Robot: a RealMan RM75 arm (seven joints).
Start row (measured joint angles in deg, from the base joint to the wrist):
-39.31 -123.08 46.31 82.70 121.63 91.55 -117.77
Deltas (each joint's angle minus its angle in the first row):
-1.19 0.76 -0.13 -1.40 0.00 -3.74 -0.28
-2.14 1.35 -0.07 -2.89 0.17 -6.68 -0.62
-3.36 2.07 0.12 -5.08 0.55 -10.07 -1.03
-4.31 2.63 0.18 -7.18 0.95 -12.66 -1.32
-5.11 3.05 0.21 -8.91 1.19 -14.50 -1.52
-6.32 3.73 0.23 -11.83 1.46 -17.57 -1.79
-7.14 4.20 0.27 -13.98 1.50 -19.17 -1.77
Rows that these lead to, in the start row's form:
-40.50 -122.32 46.18 81.30 121.63 87.81 -118.05
-41.45 -121.73 46.24 79.81 121.80 84.87 -118.39
-42.67 -121.01 46.43 77.62 122.18 81.48 -118.80
-43.62 -120.45 46.49 75.52 122.58 78.89 -119.09
-44.42 -120.03 46.52 73.79 122.82 77.05 -119.29
-45.63 -119.35 46.54 70.87 123.09 73.98 -119.56
-46.45 -118.88 46.58 68.72 123.13 72.38 -119.54

